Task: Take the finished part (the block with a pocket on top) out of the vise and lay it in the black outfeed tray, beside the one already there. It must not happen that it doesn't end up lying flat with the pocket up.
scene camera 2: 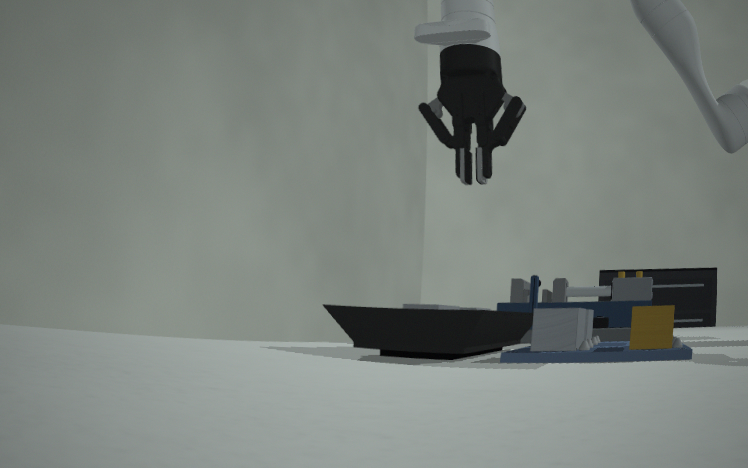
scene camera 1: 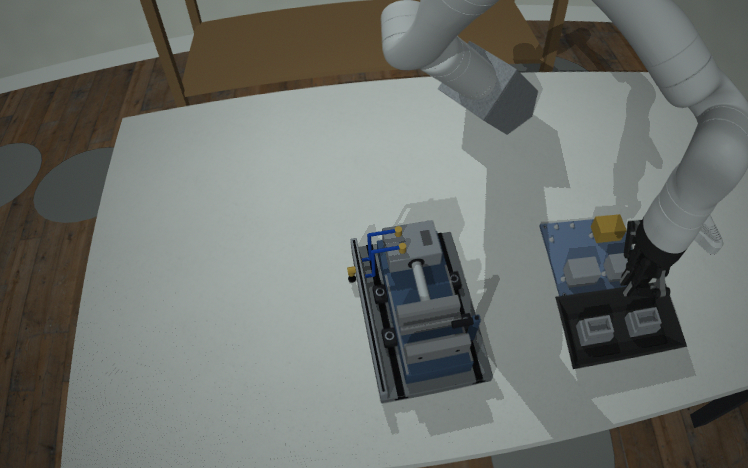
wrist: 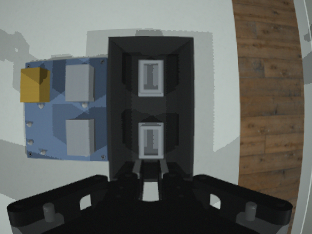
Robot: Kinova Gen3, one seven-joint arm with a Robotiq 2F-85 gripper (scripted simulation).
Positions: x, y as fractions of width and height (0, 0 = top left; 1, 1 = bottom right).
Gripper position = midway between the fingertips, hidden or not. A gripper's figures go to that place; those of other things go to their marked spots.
Scene:
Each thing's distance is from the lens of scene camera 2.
gripper (scene camera 2: 0.63, 0.39): 0.64 m
yellow block (scene camera 2: 0.87, 0.70): 0.46 m

